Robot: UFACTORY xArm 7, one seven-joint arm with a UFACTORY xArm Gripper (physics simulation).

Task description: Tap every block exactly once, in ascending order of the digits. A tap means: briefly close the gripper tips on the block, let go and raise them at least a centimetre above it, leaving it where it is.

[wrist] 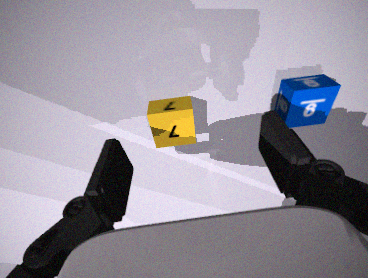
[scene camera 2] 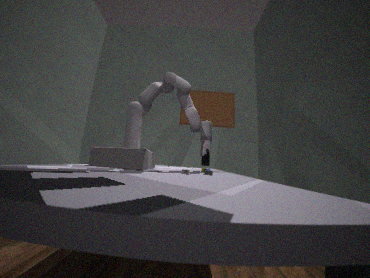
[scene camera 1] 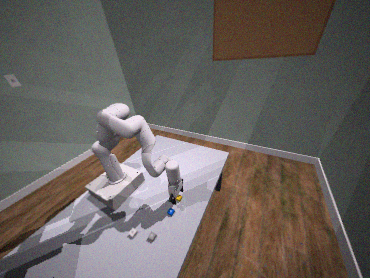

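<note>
A yellow block [scene camera 1: 179, 198] [scene camera 2: 204, 169] [wrist: 174, 129] with the digit 7 lies on the table, between and below the open fingers in the wrist view. A blue block [scene camera 1: 171, 212] [scene camera 2: 208, 172] [wrist: 309, 106] with an underlined digit, upside down and read as 6, lies beyond the right fingertip in the wrist view. A grey block [scene camera 1: 151, 236] and a whitish block [scene camera 1: 132, 233] lie farther off in scene camera 1; their digits are too small to read. My gripper [scene camera 1: 177, 194] [scene camera 2: 205, 164] [wrist: 191, 142] is open and empty, a little above the yellow block, pointing down.
The arm's base box [scene camera 1: 115, 188] [scene camera 2: 121, 158] stands on the table [scene camera 1: 200, 162] [scene camera 2: 300, 210]. The table's edge runs to the right of the blocks in scene camera 1. Shadows of the arm fall across the table top.
</note>
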